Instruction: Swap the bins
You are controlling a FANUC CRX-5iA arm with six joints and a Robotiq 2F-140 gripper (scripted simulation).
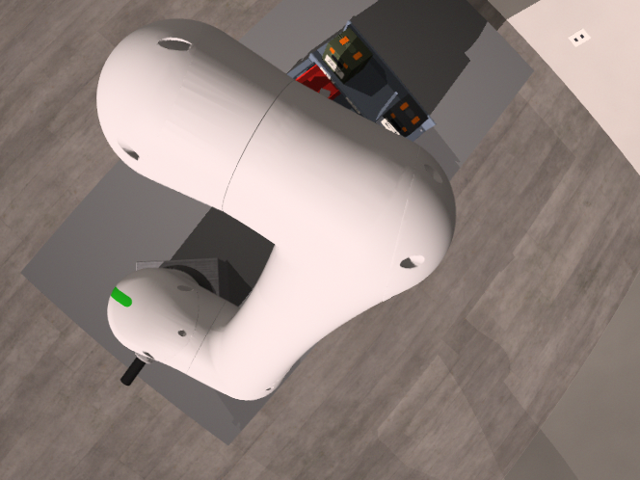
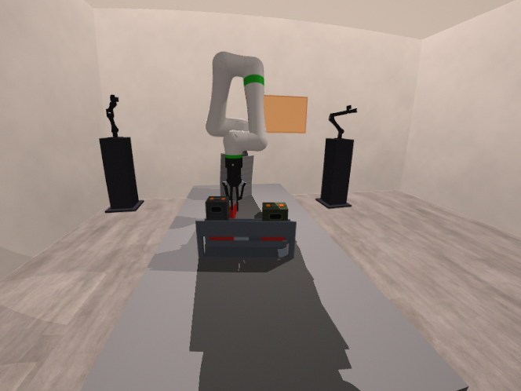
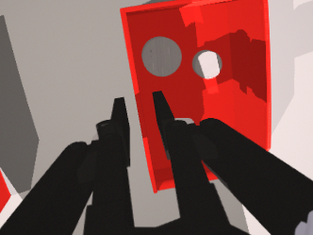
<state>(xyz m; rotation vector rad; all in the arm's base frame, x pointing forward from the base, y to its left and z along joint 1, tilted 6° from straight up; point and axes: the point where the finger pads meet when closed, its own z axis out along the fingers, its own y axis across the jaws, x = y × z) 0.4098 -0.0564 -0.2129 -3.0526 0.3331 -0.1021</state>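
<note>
Right now the grey disc is 60 mm below my hand, 30 mm to the right of it and 30 mm ahead of it. Also, from my hand: grey shelf 260 mm ahead, 30 mm to the left, 10 mm below; then grey part 280 mm ahead, 120 mm to the left, 60 mm below.
</note>
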